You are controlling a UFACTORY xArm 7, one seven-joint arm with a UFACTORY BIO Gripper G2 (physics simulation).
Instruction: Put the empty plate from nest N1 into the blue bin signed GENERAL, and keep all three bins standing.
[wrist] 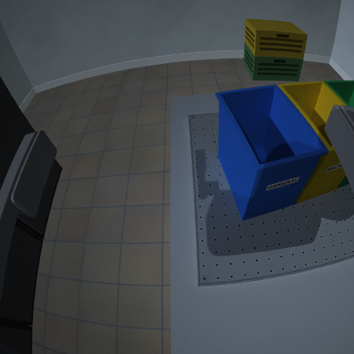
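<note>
The blue bin (248, 165) signed GENERAL stands upright on the perforated board, its open top facing up. A dark rounded patch shows inside it; I cannot tell more about it. The yellow bin (312, 182) stands upright close beside it on the right. Part of the green bin (342, 88) shows at the right edge, beyond the yellow one. My gripper (190, 152) is open and empty, its fingers wide apart at the left and right of the view. The right finger covers part of the yellow and green bins. The plate and nest N1 do not show in the wrist view.
The perforated board (210, 270) lies on the pale table (260, 315). Tiled floor (105, 215) runs along the table's left side. A dark cabinet-like block (17, 280) stands at the far left. Yellow and green crates (280, 45) are stacked on the floor at the back, near the wall.
</note>
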